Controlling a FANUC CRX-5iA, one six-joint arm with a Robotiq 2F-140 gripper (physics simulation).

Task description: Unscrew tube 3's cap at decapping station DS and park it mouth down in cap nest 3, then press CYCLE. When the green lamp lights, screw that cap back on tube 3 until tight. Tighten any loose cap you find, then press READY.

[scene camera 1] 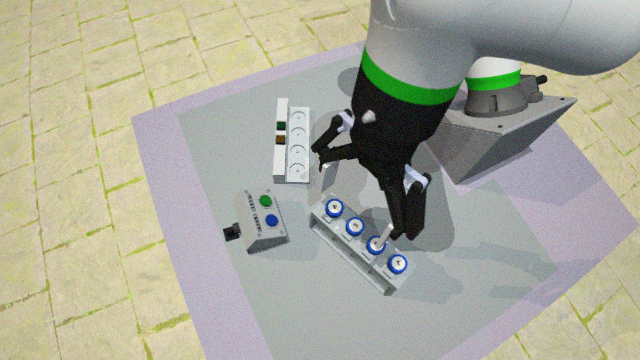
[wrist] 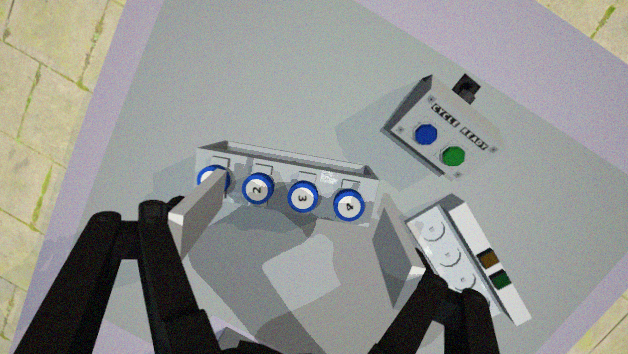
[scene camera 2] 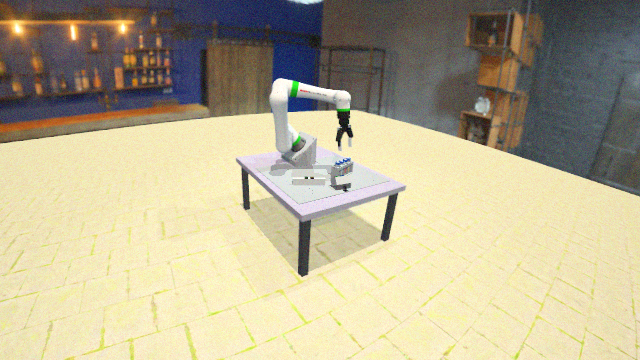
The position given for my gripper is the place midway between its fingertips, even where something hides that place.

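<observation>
Grey button box (wrist: 458, 124) in sight. Cap 2 (wrist: 257, 188), cap 3 (wrist: 302, 197), cap 4 (wrist: 348, 204) visible. My gripper (scene camera 1: 353, 213) visible. Wrist view, same gripper (wrist: 302, 207).
</observation>
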